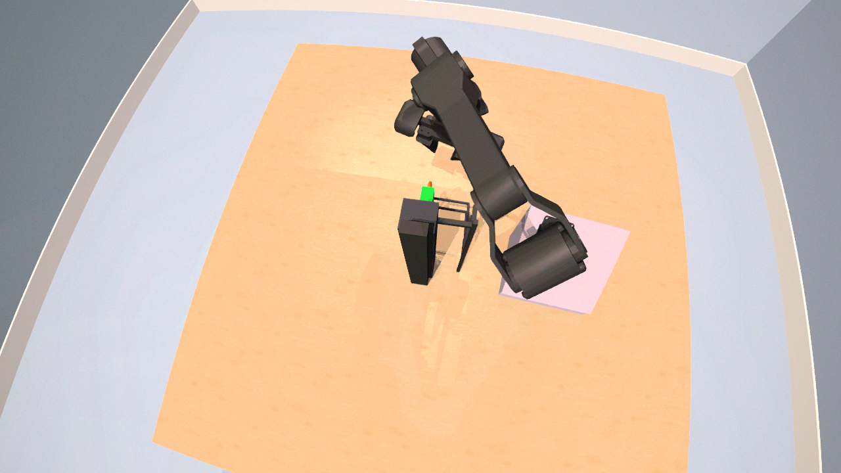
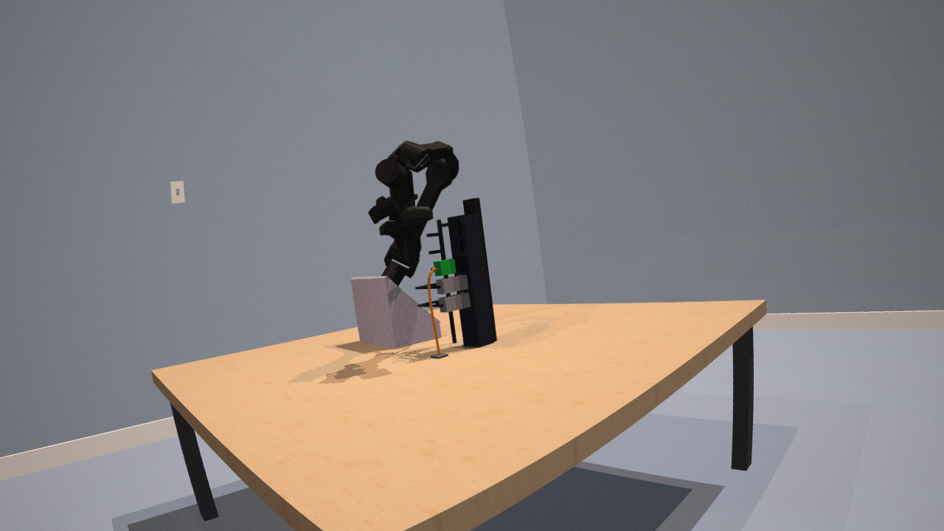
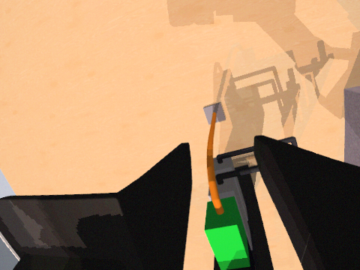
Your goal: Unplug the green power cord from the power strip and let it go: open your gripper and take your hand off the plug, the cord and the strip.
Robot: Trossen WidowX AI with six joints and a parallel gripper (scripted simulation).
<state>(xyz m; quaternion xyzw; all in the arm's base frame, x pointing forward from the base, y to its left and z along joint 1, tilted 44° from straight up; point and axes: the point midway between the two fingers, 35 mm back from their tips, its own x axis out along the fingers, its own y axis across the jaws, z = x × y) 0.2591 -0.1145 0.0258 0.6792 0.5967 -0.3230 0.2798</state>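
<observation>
My gripper tip is 11 cm to the right of the green plug and 2 cm above it. Round my gripper tip: black power strip (18 cm to the left, 8 cm below).
</observation>
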